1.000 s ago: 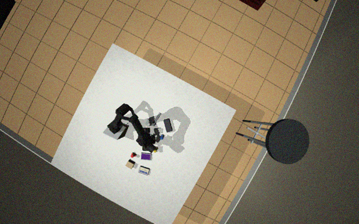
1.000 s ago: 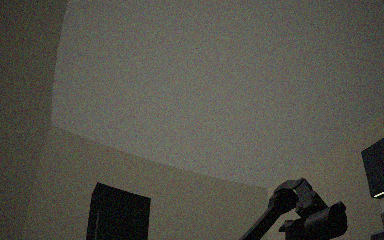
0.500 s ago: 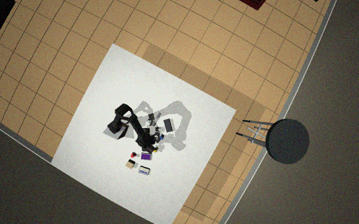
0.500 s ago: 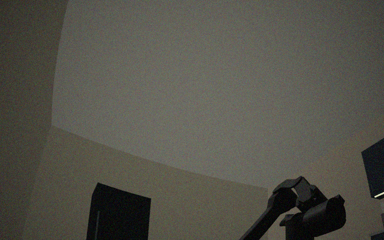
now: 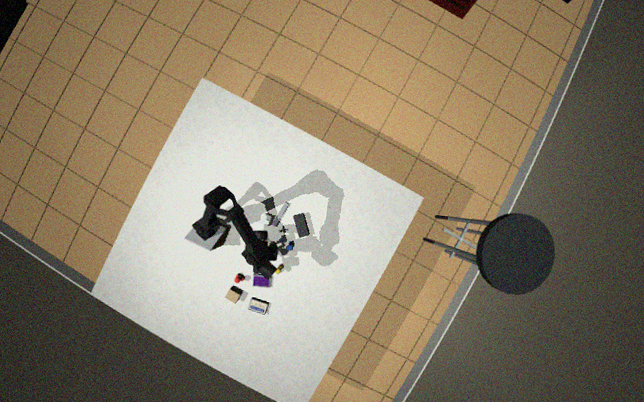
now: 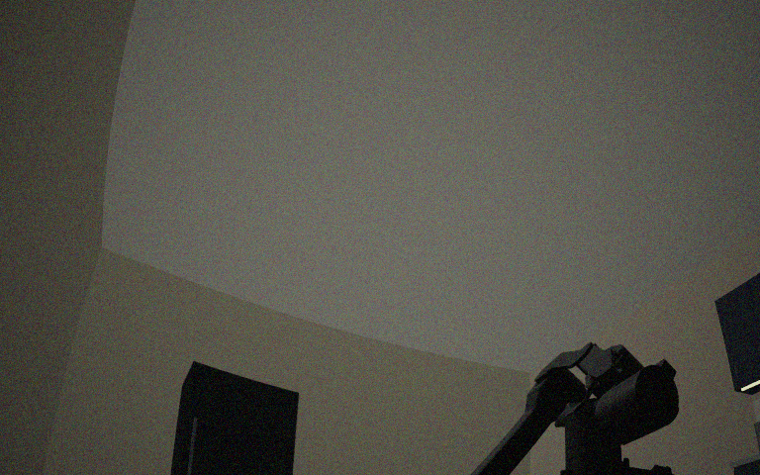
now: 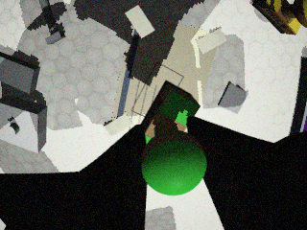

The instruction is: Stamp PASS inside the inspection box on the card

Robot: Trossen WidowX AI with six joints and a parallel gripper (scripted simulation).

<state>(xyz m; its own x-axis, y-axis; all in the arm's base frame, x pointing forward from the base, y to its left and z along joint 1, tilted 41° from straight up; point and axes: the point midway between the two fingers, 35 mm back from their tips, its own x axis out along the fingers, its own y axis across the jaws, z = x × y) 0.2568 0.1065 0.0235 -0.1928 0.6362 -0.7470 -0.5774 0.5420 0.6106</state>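
My gripper tip is 10 mm short of the cream card and 70 mm above it. The rest, counted from my gripper tip: blue stamp 90 mm ahead, 70 mm to the left, 40 mm below; then yellow-knobbed stamp 120 mm ahead, 50 mm to the right, 40 mm below; then PASS stamp right at my gripper tip.
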